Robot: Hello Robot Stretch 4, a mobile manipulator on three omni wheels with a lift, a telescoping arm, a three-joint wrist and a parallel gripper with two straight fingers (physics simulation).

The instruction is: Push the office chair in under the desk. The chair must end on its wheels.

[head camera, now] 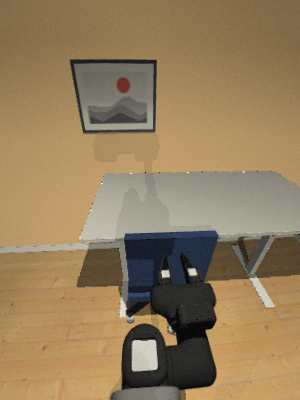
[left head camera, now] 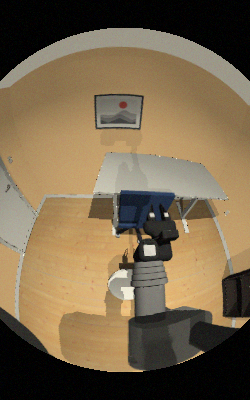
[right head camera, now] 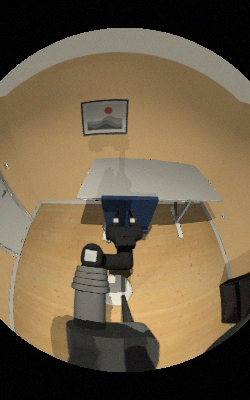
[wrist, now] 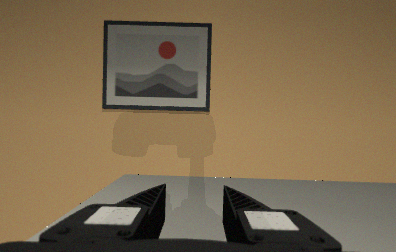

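Note:
The office chair shows its blue back broad side on, at the front edge of the light grey desk. The chair looks upright, with dark base parts and casters low at its left in the head view. Its top edge overlaps the desk's front edge in view; the gripper hides part of it, and how far the seat is under the desk cannot be told. My gripper is open and empty, in front of or above the blue back; contact cannot be told.
A white desk leg stands right of the chair. A framed picture hangs on the wall behind the desk. A dark brown box-like piece is at the right. A grey door is at the far left.

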